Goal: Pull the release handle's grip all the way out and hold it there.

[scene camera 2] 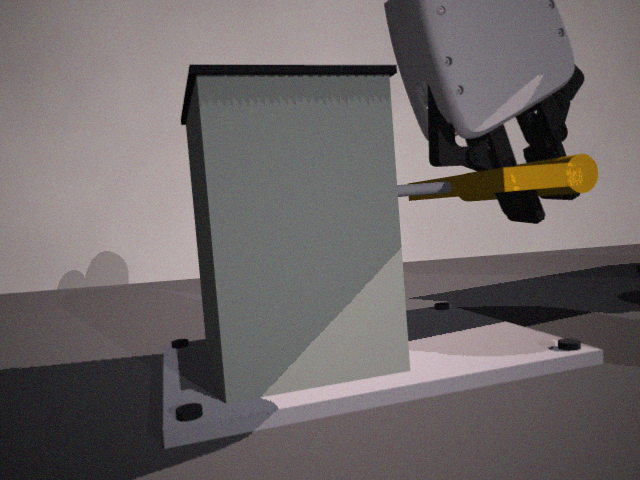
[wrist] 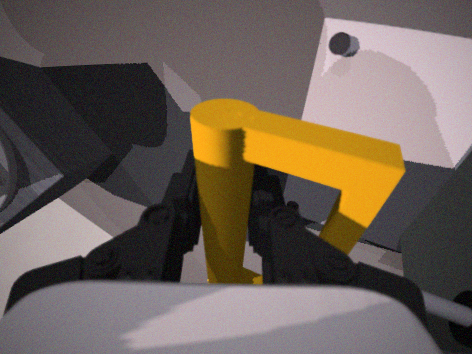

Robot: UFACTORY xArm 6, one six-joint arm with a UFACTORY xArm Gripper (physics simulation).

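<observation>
The release handle's yellow grip [scene camera 2: 542, 174] [wrist: 225, 225] is a thick round bar joined by side arms into a frame. It stands out to the right of the grey-green housing [scene camera 2: 299, 206] [wrist: 445, 220] in the scene view. A grey rod [scene camera 2: 421, 189] [wrist: 445, 307] shows between the housing and the yellow frame, with a stretch of it exposed. My gripper [scene camera 2: 540, 200] [wrist: 226, 173] is shut on the round bar, one black finger on each side. It comes down tilted from above, and its fingertips reach below the bar in the scene view. The finger pads are partly hidden behind the bar.
The housing has a black lid [scene camera 2: 294, 70] and stands on a pale base plate [scene camera 2: 475, 338] [wrist: 380, 105]. Black bolts [scene camera 2: 189, 411] [wrist: 342, 44] stick up at the plate's corners. A black collar [wrist: 464, 320] surrounds the rod at the housing. Dark shadows lie across the floor.
</observation>
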